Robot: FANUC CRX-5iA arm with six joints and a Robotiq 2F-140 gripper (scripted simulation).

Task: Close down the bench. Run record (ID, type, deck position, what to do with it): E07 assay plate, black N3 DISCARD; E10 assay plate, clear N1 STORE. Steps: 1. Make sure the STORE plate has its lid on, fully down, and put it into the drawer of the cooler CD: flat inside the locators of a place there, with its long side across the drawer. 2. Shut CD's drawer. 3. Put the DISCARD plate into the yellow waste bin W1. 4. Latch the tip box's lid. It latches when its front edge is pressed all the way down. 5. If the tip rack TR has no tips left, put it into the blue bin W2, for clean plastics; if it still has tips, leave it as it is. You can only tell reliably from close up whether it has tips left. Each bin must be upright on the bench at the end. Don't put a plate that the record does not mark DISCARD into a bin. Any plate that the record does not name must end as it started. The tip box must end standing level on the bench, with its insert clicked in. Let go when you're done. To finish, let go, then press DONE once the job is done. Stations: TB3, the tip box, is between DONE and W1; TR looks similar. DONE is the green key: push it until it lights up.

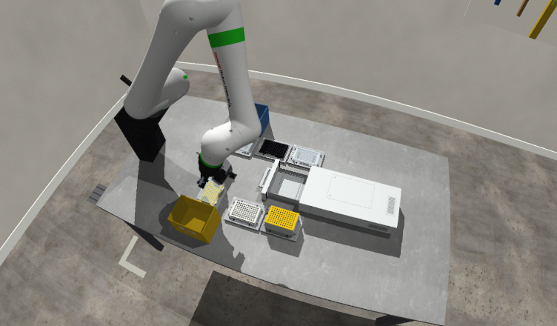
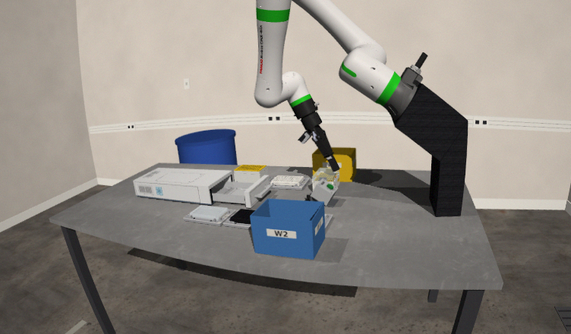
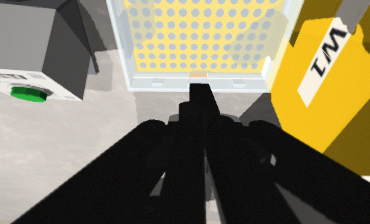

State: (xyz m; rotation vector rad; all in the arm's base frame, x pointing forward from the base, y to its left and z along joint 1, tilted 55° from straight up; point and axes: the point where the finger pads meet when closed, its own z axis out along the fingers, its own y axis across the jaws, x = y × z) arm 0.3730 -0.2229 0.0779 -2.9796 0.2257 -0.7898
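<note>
My gripper is now 3 cm short of the clear tip box lid, 1 cm to the left of it and 5 cm above it. From my hand the other things lie so: green DONE key: 1 cm ahead, 15 cm to the left, 4 cm below; white plate: 20 cm ahead, 7 cm to the right, 9 cm below; yellow bin W1: 1 cm behind, 15 cm to the right, 7 cm below.
</note>
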